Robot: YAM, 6 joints.
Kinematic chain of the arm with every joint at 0, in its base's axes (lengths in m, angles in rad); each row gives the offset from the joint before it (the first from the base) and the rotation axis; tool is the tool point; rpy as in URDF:
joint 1: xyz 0 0 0.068 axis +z
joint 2: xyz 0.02 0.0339 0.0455 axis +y
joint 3: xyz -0.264 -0.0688 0 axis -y
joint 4: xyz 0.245 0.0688 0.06 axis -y
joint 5: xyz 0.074 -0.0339 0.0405 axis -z
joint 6: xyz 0.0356 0 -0.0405 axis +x
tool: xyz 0 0 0 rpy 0 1.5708 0
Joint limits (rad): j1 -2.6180..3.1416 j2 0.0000..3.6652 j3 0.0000..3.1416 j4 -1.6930..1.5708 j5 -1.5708..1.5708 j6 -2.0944..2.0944
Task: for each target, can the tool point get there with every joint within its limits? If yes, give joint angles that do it. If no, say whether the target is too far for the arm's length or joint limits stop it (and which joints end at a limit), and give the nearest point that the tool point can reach.
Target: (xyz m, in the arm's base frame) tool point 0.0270 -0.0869 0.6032
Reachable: yes | joints -0.9806 1.0230 1.8821 -0.4450 0.8155 -1.0177
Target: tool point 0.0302 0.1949 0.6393
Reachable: yes | joints 1.4811 1.3511 2.0536 -0.0632 0.3634 0.6832
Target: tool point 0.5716 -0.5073 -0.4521
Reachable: no: too far | nearest point 0.3931 -0.3489 -0.2514 | short by 0.312 m
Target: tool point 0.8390 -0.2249 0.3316
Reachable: no: too far | nearest point 0.6048 -0.1621 0.2693 | short by 0.250 m
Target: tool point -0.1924 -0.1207 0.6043
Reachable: yes | joints 0.6379 0.7315 2.5082 -0.8016 -0.5174 1.6514
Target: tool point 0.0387 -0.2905 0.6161
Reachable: yes | joints 1.6450 0.7529 2.2628 0.8532 0.5004 -0.9712
